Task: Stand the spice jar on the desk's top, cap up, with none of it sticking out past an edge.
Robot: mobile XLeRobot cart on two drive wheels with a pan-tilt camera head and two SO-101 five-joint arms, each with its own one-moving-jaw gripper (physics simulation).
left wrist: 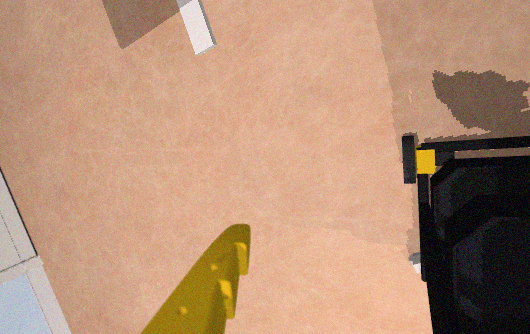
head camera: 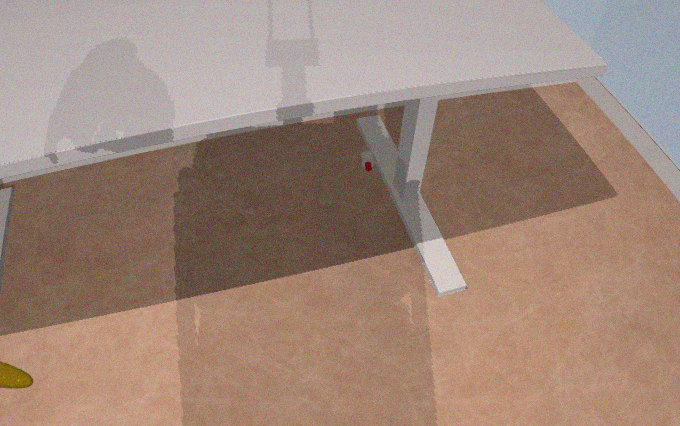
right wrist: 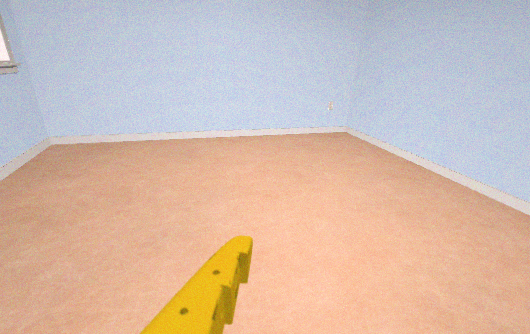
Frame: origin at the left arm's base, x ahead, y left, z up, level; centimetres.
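Seen in the pictures: left hand, tool point: [left wrist: 249, 242]; right hand, tool point: [right wrist: 250, 253].
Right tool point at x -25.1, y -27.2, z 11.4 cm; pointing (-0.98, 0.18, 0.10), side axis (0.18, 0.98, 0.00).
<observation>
Offsets run from my right tool point to a thing's top centre. "spot": to the spot under its first point. Level surfaces: height alone.
The spice jar @[dx +145.8, dy -6.8, dz -85.0 cm] [head camera: 368, 166] is small in the head camera view and lies on the floor under the desk, beside the desk's leg foot. Its red cap faces the camera and its pale body shows faintly behind. The desk's top @[dz -16.8 cm] [head camera: 381, 40] is white and spans the upper part of that view. My left gripper [head camera: 15, 377] [left wrist: 243, 232] is open and empty, with one notched jaw in the left wrist view; its tip shows at the head view's lower left, well away from the jar. My right gripper [right wrist: 245, 242] is open over the floor, one jaw in view.
A white desk leg @[spot: dx +129.2, dy -18.0, dz -59.9 cm] [head camera: 425, 132] stands on a long foot [head camera: 444, 265] [left wrist: 199, 32] that sticks out along the floor. The cart's black body [left wrist: 480, 240] fills the left wrist view's lower right. Blue walls [right wrist: 200, 65] with pale skirting bound the floor.
</observation>
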